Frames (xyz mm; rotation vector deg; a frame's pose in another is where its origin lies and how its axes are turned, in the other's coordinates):
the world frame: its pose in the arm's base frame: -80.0 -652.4 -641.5 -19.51 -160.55 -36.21
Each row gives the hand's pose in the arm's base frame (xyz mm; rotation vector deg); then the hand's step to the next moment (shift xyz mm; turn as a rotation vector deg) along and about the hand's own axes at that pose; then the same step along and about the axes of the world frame.
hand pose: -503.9 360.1 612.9 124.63 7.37 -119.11
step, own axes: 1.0 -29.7 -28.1 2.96 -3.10 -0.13
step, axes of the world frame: -16.5 35.7 11.3 -0.19 1.39 4.05
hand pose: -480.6 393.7 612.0 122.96 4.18 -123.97
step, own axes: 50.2 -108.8 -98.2 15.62 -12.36 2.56
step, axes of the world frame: -77.4 105.2 83.4 1.00 2.86 19.85
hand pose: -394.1 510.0 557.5 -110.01 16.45 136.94
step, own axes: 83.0 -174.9 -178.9 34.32 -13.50 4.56
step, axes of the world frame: -188.4 115.0 144.1 1.39 -5.53 36.72
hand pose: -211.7 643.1 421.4 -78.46 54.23 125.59
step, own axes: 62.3 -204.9 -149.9 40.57 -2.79 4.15
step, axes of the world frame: -228.0 18.8 126.4 8.20 -15.90 36.75
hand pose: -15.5 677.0 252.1 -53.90 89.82 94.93
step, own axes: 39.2 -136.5 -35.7 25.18 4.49 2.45
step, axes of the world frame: -127.3 -37.9 61.6 10.92 -10.53 20.74
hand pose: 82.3 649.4 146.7 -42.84 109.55 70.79
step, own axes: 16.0 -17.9 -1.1 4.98 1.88 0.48
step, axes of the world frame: -12.2 -15.0 14.2 3.10 -1.79 3.97
